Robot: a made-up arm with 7 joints.
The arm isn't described. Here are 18 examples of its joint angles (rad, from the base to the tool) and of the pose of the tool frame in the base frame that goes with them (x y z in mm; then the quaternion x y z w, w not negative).
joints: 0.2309 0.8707 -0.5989 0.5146 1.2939 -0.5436 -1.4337
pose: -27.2 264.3 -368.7 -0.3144 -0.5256 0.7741 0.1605
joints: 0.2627 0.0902 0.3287 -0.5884 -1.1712 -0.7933 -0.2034
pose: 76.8 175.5 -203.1 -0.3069 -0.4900 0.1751 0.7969
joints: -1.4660 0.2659 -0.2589 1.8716 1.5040 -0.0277 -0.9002
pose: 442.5 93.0 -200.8 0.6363 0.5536 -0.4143 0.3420
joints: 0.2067 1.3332 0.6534 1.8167 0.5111 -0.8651 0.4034
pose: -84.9 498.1 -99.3 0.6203 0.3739 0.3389 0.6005
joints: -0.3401 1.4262 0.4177 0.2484 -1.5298 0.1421 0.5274
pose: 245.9 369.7 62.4 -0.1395 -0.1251 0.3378 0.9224
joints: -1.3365 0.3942 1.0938 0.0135 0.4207 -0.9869 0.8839
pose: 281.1 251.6 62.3 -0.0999 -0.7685 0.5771 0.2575
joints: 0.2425 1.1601 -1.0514 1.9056 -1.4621 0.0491 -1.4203
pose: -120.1 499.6 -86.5 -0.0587 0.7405 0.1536 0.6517
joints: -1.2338 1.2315 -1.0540 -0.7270 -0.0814 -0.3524 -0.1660
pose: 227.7 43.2 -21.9 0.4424 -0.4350 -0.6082 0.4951
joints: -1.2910 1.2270 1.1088 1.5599 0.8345 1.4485 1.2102
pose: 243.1 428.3 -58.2 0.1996 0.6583 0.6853 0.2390
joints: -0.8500 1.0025 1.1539 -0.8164 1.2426 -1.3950 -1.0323
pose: 105.8 203.3 93.7 -0.9642 -0.1199 -0.2342 0.0332
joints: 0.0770 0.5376 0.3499 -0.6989 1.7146 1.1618 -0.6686
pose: 118.5 218.9 -111.4 0.5868 0.3074 0.4910 0.5657
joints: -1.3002 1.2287 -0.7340 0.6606 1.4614 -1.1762 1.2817
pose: 375.1 273.8 -10.4 0.6573 -0.5655 -0.2951 0.4014
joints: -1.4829 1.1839 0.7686 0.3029 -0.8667 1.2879 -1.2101
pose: 212.3 347.7 204.1 -0.0822 -0.2622 -0.5374 0.7973
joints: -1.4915 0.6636 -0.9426 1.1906 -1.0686 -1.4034 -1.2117
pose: 451.3 145.0 -14.2 0.4123 -0.4494 -0.4978 0.6167
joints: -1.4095 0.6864 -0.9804 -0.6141 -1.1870 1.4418 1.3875
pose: 254.8 -47.2 -42.4 0.5469 -0.0685 -0.0301 0.8339
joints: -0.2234 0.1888 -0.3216 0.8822 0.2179 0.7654 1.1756
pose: 108.5 103.5 -456.1 0.6478 0.4241 0.2860 0.5645
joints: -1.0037 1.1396 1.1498 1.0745 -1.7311 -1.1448 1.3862
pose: 183.6 473.5 -32.5 0.7920 0.2451 -0.4980 0.2541
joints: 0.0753 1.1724 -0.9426 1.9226 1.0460 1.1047 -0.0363
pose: -53.2 487.4 -72.3 -0.6410 -0.5122 -0.0463 0.5698
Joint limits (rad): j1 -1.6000..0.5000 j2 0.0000..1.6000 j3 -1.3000..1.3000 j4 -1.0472..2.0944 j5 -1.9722..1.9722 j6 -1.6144..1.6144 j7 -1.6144..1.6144
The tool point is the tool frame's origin. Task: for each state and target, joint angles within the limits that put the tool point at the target. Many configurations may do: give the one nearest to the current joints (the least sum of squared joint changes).
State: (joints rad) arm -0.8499 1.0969 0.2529 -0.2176 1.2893 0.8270 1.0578
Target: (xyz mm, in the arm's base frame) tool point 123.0 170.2 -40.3
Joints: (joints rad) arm -0.1141 0.6586 0.3030 -1.0472 1.4688 0.9370 1.0578
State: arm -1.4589 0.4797 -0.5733 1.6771 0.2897 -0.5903 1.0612
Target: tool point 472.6 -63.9 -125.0
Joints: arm -1.5418 0.0684 -0.5664 1.4807 0.2902 -0.1495 1.0612
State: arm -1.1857 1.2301 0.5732 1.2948 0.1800 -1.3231 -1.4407
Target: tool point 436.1 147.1 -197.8
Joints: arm -1.2358 0.3709 0.5152 1.5170 0.2157 -0.7136 -1.4407
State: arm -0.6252 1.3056 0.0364 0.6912 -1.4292 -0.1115 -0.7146
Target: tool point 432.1 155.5 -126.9
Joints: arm -1.0209 0.5971 -0.2330 0.6549 -1.4290 -0.0475 -0.7146
